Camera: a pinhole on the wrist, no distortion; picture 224 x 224 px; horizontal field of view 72.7 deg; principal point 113.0 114.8 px. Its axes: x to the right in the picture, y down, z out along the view. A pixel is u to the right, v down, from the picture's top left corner.
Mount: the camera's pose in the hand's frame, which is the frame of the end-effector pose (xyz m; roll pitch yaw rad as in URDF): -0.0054 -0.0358 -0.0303 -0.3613 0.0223 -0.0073
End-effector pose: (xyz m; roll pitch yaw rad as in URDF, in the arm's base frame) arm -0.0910 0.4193 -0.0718 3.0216 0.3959 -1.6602
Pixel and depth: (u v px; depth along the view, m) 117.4 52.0 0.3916
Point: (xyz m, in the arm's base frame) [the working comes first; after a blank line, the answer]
In the camera's frame: 0.0113 -0.1616 0.3916

-0.0773 0.5572 -0.4429
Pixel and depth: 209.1 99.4 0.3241
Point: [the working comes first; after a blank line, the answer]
In the camera's frame: 0.2047 -0.0328 0.3241

-0.1780 0.3409 -0.4027
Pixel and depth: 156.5 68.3 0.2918
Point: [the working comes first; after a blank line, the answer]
In the camera's frame: 0.0834 -0.0892 0.2918

-0.1046 0.4473 -0.3558
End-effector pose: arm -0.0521 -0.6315 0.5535 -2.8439 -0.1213 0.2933
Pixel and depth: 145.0 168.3 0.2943
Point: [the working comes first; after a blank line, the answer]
In the camera's frame: 0.0619 0.1035 0.2943

0.0644 -0.6972 0.3168
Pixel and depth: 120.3 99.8 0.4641
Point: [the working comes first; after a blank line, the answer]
In the camera's frame: 0.0223 -0.0457 0.4641

0.0116 -0.5689 0.1340
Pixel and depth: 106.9 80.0 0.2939
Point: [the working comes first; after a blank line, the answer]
In the camera's frame: -0.0118 -0.0672 0.2939

-0.0532 -0.5548 0.2959
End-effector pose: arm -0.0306 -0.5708 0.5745 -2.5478 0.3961 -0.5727
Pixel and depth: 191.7 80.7 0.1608
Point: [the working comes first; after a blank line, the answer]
In the camera's frame: 0.0832 -0.0360 0.1608

0.0455 -0.5196 0.4498
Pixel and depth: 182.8 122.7 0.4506
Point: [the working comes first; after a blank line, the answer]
In the camera's frame: 0.2067 0.0234 0.4506

0.0559 -0.5166 0.1294
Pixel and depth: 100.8 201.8 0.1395
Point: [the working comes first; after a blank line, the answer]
In the camera's frame: -0.0112 0.0797 0.1395

-0.0941 -0.5687 0.4789
